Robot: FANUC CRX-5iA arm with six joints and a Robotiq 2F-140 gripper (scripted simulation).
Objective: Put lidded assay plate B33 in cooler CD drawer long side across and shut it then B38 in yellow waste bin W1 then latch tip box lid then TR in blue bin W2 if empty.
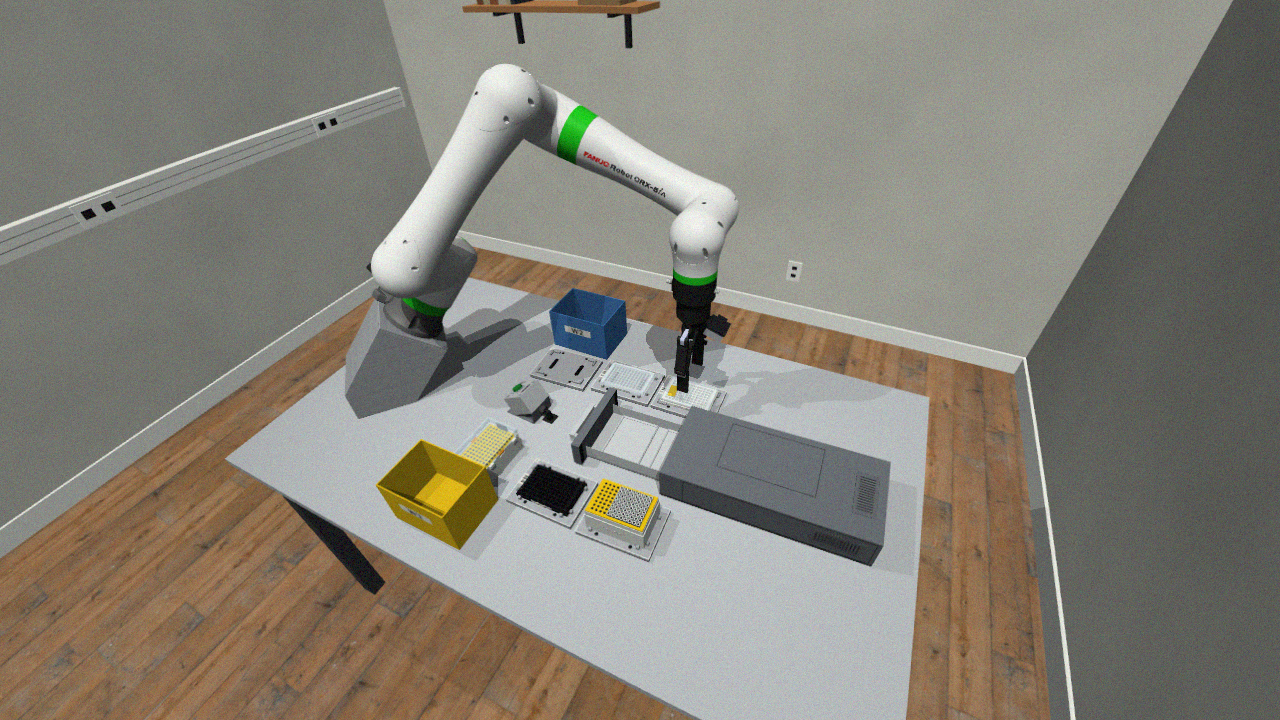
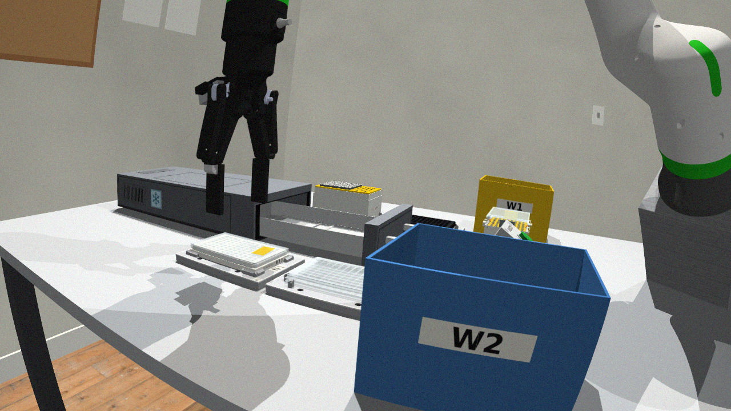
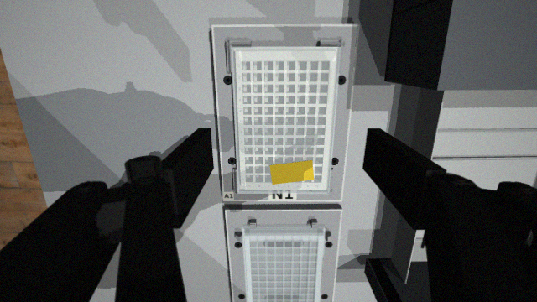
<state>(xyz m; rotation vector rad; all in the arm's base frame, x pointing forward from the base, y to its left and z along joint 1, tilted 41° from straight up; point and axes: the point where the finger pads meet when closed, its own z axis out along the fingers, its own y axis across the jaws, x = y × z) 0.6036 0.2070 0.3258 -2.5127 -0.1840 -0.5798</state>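
My gripper is now 8 cm above the clear plate lid. Also, from my hand: cooler drawer (1 cm ahead, 20 cm to the right, 7 cm below); white assay plate (9 cm below); clear plate (17 cm behind, 5 cm to the right, 9 cm below).
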